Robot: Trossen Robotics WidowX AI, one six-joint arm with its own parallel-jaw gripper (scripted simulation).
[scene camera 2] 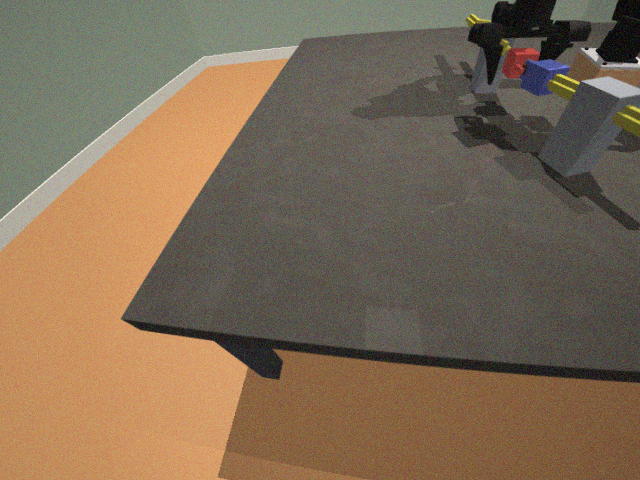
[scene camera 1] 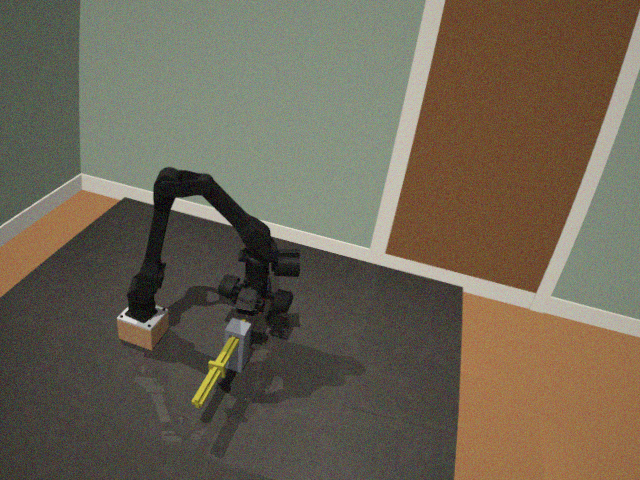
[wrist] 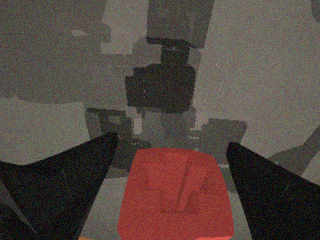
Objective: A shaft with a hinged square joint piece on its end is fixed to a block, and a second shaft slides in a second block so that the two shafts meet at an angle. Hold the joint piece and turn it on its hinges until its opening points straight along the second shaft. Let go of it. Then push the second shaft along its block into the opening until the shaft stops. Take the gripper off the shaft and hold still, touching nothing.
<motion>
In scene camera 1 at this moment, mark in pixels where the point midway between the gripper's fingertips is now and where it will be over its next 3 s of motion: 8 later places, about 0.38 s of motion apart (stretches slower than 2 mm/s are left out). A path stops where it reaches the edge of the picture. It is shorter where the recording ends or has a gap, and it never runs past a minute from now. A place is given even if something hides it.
The gripper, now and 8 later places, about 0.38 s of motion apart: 254, 315; 253, 313; 253, 308; 256, 300; 258, 291; 259, 280; 258, 269; 258, 267; 255, 276
</motion>
